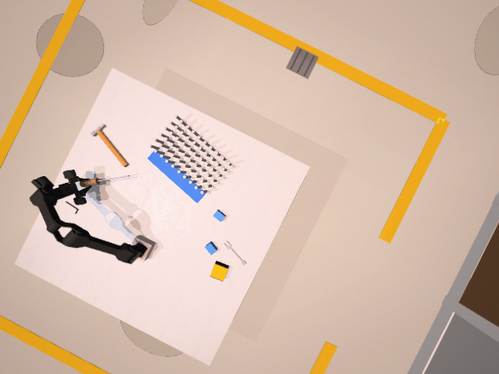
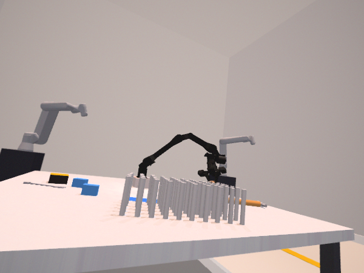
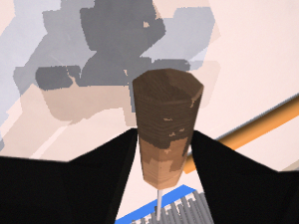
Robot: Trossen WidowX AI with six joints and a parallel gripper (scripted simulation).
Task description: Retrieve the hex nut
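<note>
The screwdriver lies 7 cm ahead of my gripper tip and 8 cm to the right of it. From my gripper tip the other things lie so: blue taped strip (29 cm ahead, 36 cm to the right, 8 cm below); then black hex key (21 cm behind, 3 cm to the left, 7 cm below); then grey wrench (11 cm ahead, 90 cm to the right, 7 cm below).
</note>
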